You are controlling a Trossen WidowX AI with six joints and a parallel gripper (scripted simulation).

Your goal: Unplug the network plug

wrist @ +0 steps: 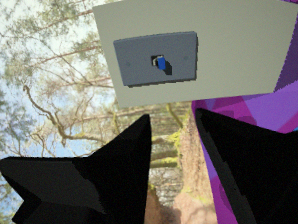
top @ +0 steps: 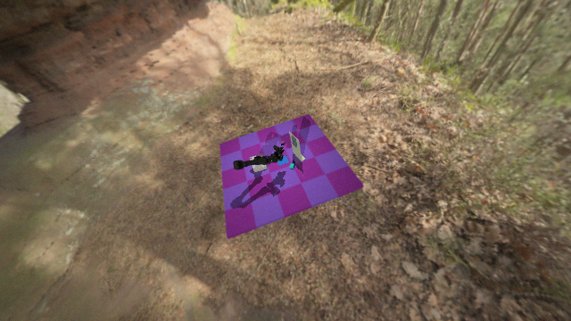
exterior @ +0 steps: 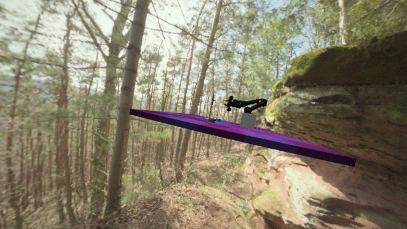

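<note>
My gripper tip is 120 mm short of the blue plug and 40 mm to the right of it. Also, from my gripper tip: cyan cube: 30 mm ahead, 70 mm to the right, 220 mm below; blue marked square: 40 mm behind, 60 mm to the left, 230 mm below; grey upright panel: 140 mm ahead, 40 mm to the left, 90 mm below.
</note>
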